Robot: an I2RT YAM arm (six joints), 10 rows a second.
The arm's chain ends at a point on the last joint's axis. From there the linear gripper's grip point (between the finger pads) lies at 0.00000 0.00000 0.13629 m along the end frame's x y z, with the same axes.
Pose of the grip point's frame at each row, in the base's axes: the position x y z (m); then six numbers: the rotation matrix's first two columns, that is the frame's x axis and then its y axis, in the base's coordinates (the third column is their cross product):
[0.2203 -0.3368 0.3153 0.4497 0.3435 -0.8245 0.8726 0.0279 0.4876]
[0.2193 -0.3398 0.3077 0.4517 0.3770 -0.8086 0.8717 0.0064 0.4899]
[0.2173 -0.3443 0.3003 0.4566 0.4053 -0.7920 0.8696 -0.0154 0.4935]
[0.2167 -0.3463 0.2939 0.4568 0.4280 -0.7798 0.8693 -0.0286 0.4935]
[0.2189 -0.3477 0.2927 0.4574 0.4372 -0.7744 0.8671 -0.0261 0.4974]
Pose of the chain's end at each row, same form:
[0.1943 -0.2089 0.3544 0.4497 0.3435 -0.8245 0.8726 0.0279 0.4876]
[0.1934 -0.2136 0.3521 0.4517 0.3770 -0.8086 0.8717 0.0064 0.4899]
[0.1917 -0.2197 0.3493 0.4566 0.4053 -0.7920 0.8696 -0.0154 0.4935]
[0.1910 -0.2232 0.3464 0.4568 0.4280 -0.7798 0.8693 -0.0286 0.4935]
[0.1920 -0.2252 0.3460 0.4574 0.4372 -0.7744 0.8671 -0.0261 0.4974]

